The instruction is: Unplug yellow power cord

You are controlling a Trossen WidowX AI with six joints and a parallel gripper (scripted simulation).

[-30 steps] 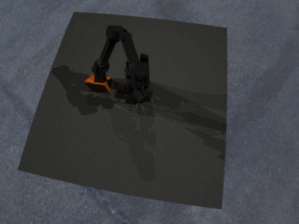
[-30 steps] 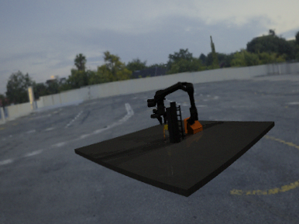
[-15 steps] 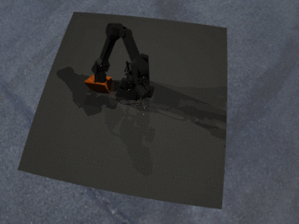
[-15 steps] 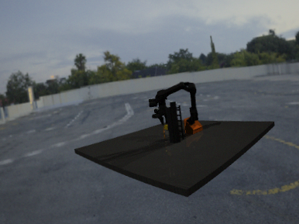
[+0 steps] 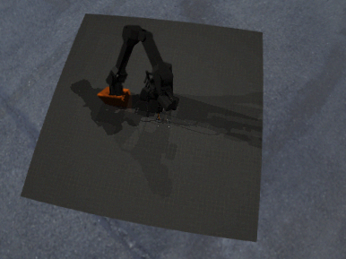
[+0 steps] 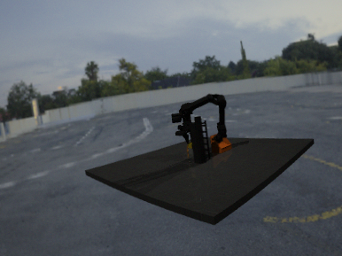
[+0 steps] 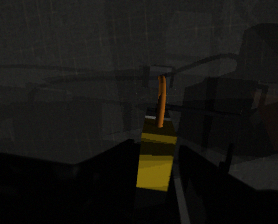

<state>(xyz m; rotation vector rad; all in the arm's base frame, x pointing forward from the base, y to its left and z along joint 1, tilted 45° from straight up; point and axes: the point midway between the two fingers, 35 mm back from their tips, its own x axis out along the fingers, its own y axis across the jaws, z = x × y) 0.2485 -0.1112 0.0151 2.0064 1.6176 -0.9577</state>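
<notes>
Now: the yellow plug 30 mm to the left of my gripper tip and 10 mm below it.
</notes>
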